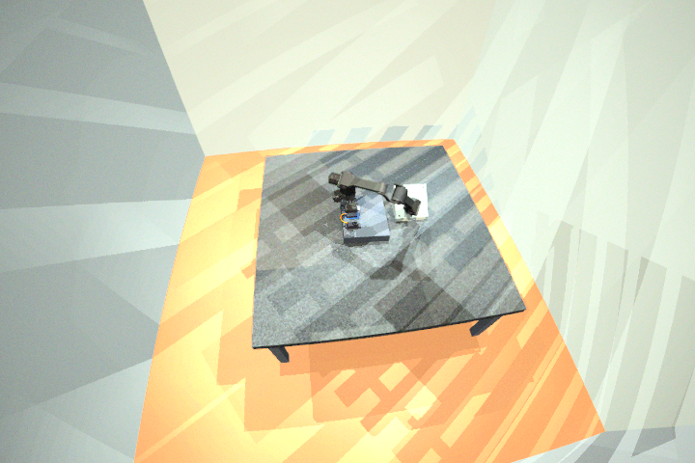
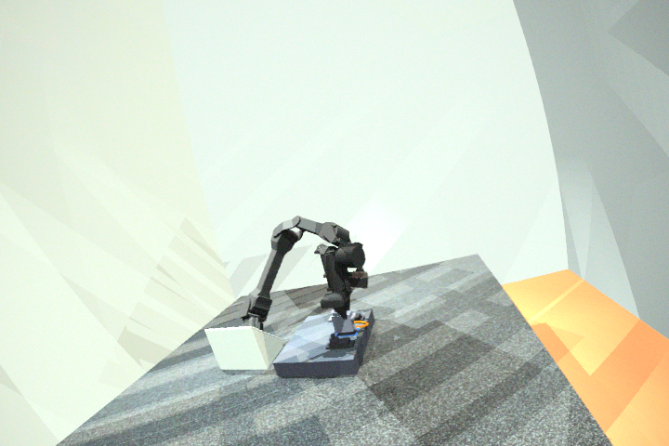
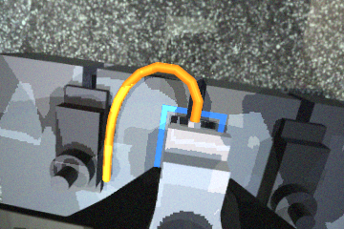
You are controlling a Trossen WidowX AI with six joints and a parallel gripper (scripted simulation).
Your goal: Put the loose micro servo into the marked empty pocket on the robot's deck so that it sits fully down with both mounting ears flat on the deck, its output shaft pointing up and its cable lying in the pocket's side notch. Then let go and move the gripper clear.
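The deck is 120 mm behind my gripper tip, 10 mm to the left of it and 80 mm below it.
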